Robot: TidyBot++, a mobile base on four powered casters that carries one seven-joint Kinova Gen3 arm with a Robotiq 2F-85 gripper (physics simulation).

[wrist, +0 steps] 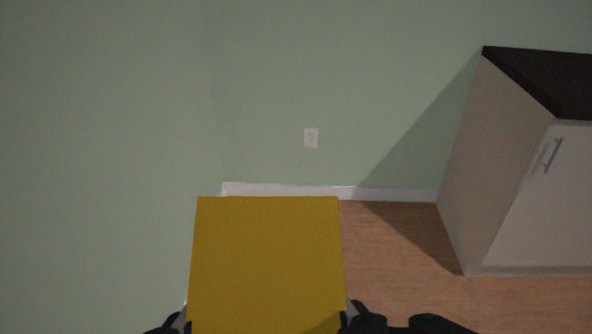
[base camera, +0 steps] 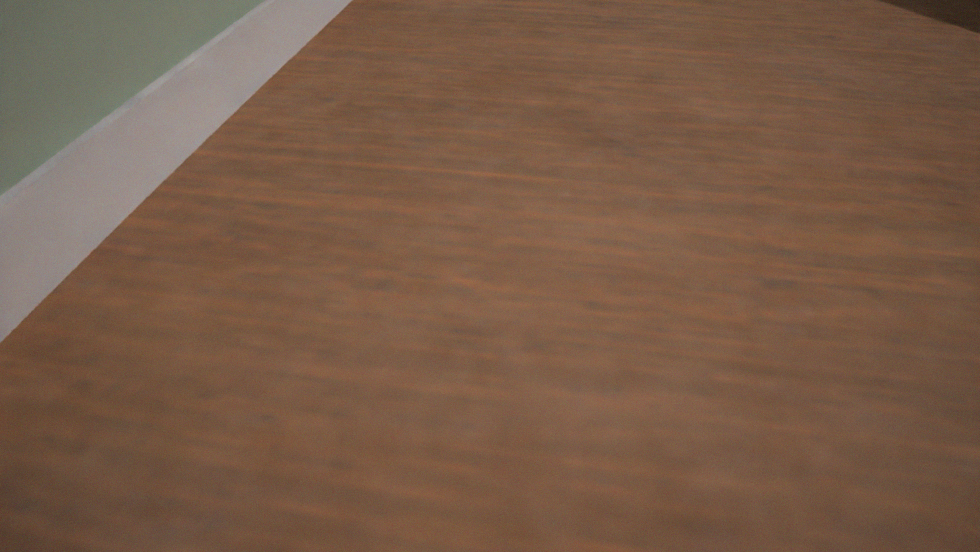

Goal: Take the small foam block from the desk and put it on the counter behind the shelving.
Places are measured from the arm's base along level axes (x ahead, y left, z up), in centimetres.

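Pixels of known places: gripper, fingertip midpoint: (wrist: 267,317).
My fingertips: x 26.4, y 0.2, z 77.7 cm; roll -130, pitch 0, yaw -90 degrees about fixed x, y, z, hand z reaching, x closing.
For each thing: its top centre in the pictures, then the offset to it from my fingertips. "spot": a spot on its surface instead. Level surfaces: height alone.
- yellow foam block, top centre: (wrist: 263,251) dx -0.4, dy +0.0, dz +5.0 cm
- counter, surface height: dz -26.3 cm
- wall outlet, top centre: (wrist: 311,127) dx +141.7, dy -23.7, dz -71.6 cm
- Wood floor, surface height: dz -117.3 cm
- metal handle, surface spot: (wrist: 553,155) spot: dx +69.6, dy -91.9, dz -43.0 cm
The yellow foam block (wrist: 267,260) fills the lower middle of the wrist view. My gripper (wrist: 267,317) is shut on it, with a dark fingertip at each side of the block at the bottom edge. The counter (wrist: 560,75) has a dark top over a pale cabinet and stands at the right of the wrist view, apart from the block; its right part is cut off by the frame. The desk and the shelving do not show in either view.
A green wall (base camera: 89,61) (wrist: 270,90) with a white baseboard (base camera: 137,144) (wrist: 395,194) runs at the left and ahead. A wall outlet (wrist: 311,137) is left of the counter. Wood floor (base camera: 514,274) (wrist: 390,250) stretches along the wall. The cabinet door has a metal handle (wrist: 553,155).
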